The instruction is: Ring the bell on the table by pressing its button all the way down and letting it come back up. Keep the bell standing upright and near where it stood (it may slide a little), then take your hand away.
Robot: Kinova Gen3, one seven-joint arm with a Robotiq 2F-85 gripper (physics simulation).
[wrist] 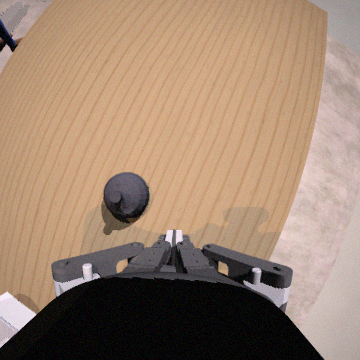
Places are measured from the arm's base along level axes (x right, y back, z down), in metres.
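Where they show: gripper, fingertip midpoint: (174, 239).
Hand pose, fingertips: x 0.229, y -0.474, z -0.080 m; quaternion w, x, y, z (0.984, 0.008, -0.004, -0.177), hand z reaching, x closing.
Each offset is from my fingertips to the centre of the thing. Level surfaces: height alone.
The bell @(dx -0.099, dy +0.000, dz +0.117 m) (127, 195) is a dark grey dome with a small round button @(dx -0.099, dy +0.000, dz +0.095 m) (116, 198) on top. It stands upright on the wooden table @(dz +0.150 m) (190, 90), left of and a little above the middle of the wrist view's lower half. The button shows raised above the dome, and the bell's shadow falls to its lower left. My gripper (174, 239) is shut, with nothing between its fingertips. It hangs above the table, to the right of the bell in the view and apart from it.
A white object (14, 312) shows in part at the lower left. A dark blue object (6, 36) shows in part at the upper left, beyond the table's edge. The table's right edge runs down the right side, with a pale mottled floor (332, 150) beyond it.
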